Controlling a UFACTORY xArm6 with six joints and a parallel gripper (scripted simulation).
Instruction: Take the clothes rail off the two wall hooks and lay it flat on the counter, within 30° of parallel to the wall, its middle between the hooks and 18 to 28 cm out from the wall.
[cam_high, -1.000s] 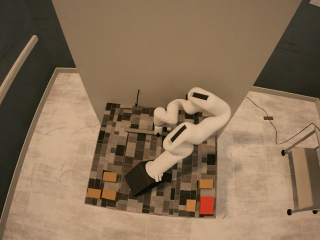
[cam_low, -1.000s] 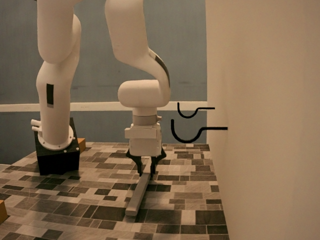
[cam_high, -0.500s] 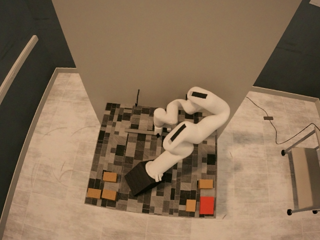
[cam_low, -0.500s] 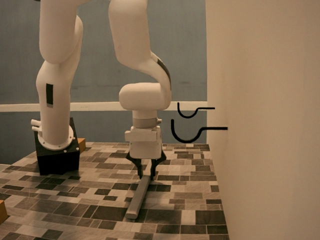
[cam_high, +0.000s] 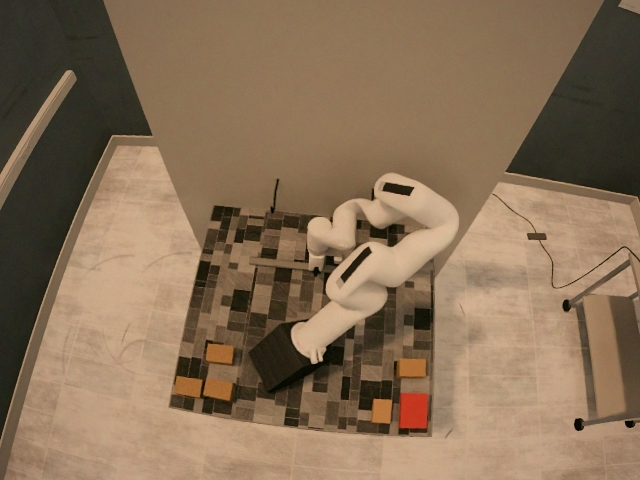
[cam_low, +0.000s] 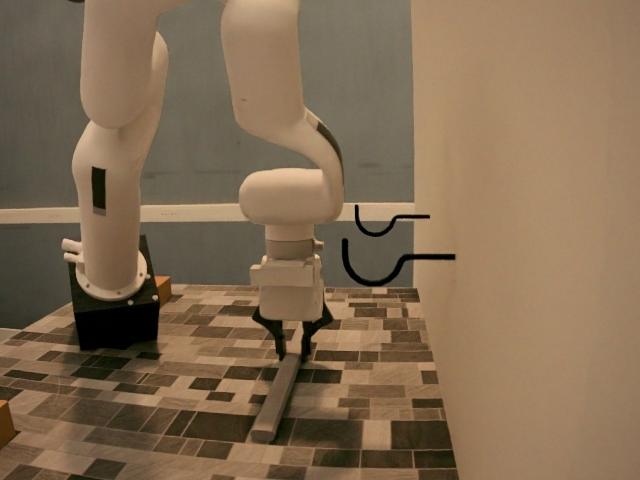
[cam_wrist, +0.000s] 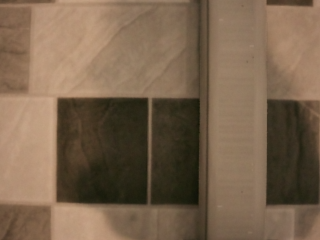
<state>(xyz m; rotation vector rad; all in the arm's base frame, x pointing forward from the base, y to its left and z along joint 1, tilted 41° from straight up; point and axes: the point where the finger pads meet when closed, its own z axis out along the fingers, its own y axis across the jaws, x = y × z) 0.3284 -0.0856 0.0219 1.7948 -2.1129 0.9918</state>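
My hand is 20 mm above the clothes rail. The rest, counted from my hand: wall: 250 mm ahead, 60 mm to the right, 400 mm above; then red block: 580 mm behind, 240 mm to the right, 10 mm below.
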